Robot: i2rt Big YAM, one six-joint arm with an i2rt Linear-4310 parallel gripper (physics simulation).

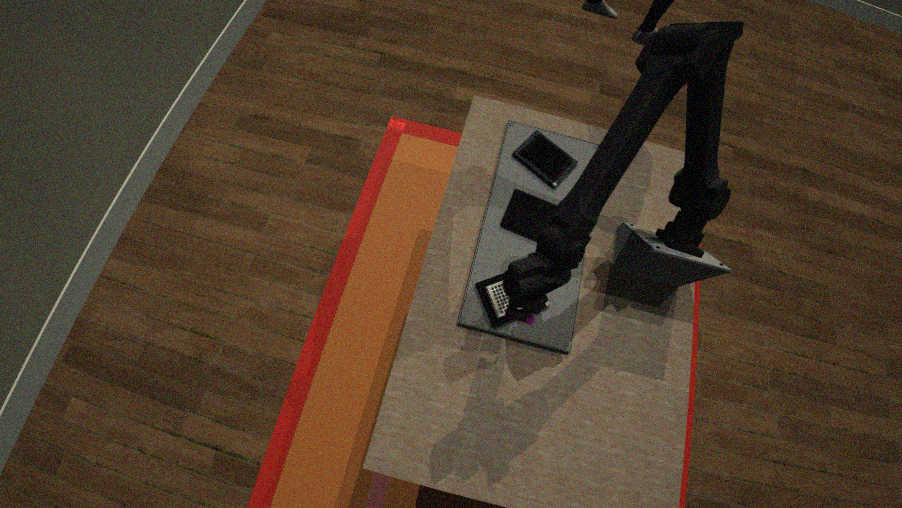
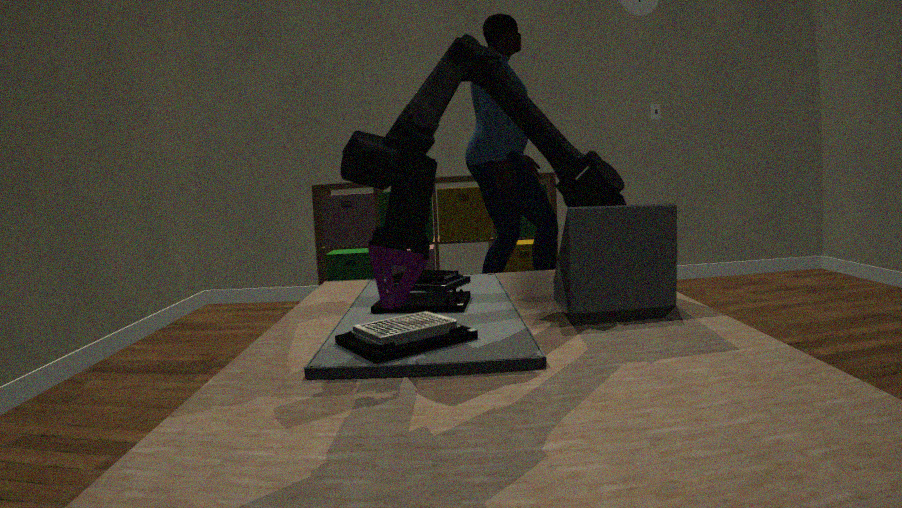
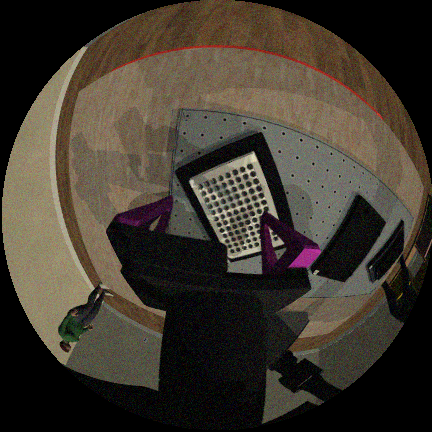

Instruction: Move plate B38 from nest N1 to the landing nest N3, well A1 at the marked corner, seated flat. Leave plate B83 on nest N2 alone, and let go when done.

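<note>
A pale multi-well plate (image 1: 498, 299) (image 2: 407, 326) (image 3: 237, 207) lies in a black nest (image 2: 378, 354) (image 3: 271, 180) at one end of the grey board. It looks level; its label and its A1 corner cannot be read. A flat black shape (image 1: 527, 214) (image 3: 350, 237) is at the middle nest position, and a black rimmed one (image 1: 544, 157) (image 3: 387, 252) is at the far position. Whether these hold a dark plate, and which nest is which, is unclear. My gripper (image 2: 391, 302) (image 3: 218, 207) is open and empty, its purple fingers apart above the board near the pale plate.
The perforated grey board (image 1: 486, 242) (image 2: 504, 350) (image 3: 315, 170) lies on the wooden table (image 1: 549, 410) (image 2: 631, 429). The arm stands on a grey wedge-shaped base (image 1: 643, 265) (image 2: 621, 258) beside the board. A person (image 2: 498, 126) stands behind the arm.
</note>
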